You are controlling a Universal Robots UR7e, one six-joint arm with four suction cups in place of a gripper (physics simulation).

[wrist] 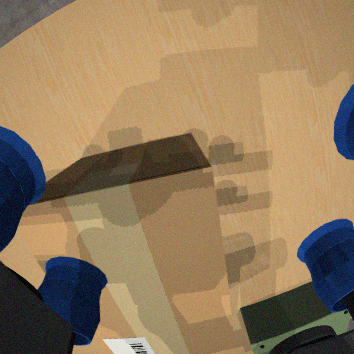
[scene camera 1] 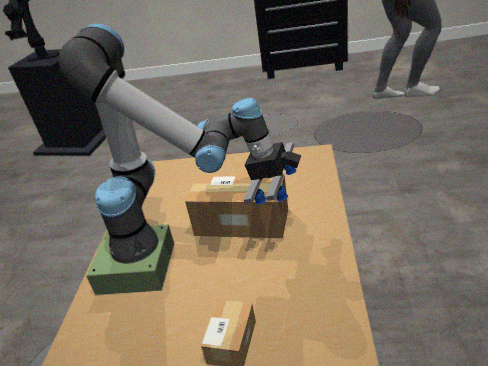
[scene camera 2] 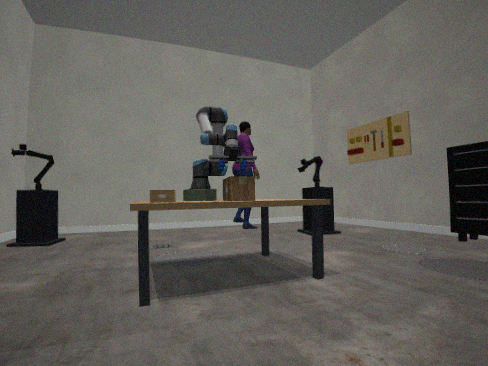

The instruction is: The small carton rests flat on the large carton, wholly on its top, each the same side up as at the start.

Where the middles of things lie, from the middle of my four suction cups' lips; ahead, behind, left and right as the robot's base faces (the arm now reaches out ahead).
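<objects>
I can see the small carton (scene camera 1: 231, 326) 43 cm to the right of my suction cup, 7 cm behind it and 18 cm below it. The large carton (scene camera 1: 215, 205) is 6 cm to the left of my suction cup, 15 cm behind it and 14 cm below it. Going by their middles, of the things named here the large carton is the nearest to my suction cup.
</objects>
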